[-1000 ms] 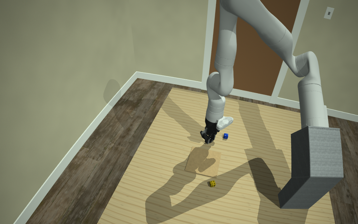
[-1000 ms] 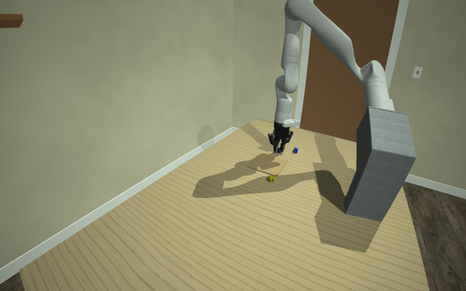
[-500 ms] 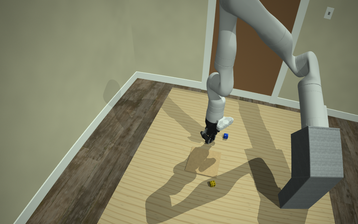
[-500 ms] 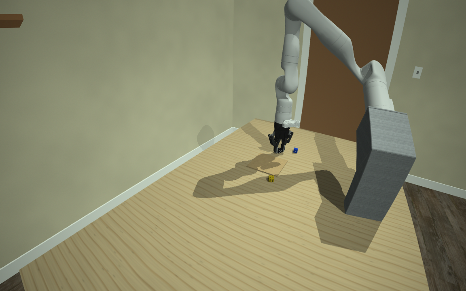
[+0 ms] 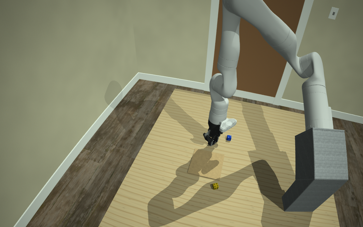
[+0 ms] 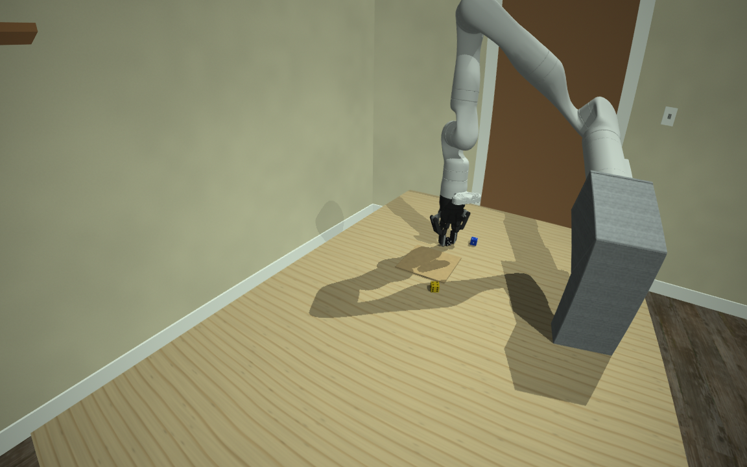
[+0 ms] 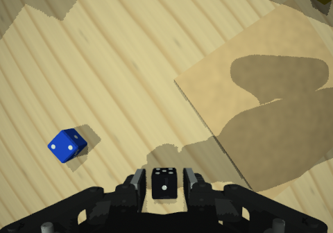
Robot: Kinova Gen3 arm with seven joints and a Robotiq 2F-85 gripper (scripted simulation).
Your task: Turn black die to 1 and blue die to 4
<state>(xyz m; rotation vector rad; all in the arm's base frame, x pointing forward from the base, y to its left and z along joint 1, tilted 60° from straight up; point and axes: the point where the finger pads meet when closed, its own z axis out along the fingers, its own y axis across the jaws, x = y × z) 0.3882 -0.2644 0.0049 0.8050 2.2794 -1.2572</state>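
Right now the black die is 10 mm below my hand. From my hand the other things lie so: yellow die: 30 mm behind, 240 mm to the left, 10 mm below; tan mat: 20 mm ahead, 130 mm to the left, 20 mm below; blue die: 80 mm behind, 40 mm to the right, 10 mm below.
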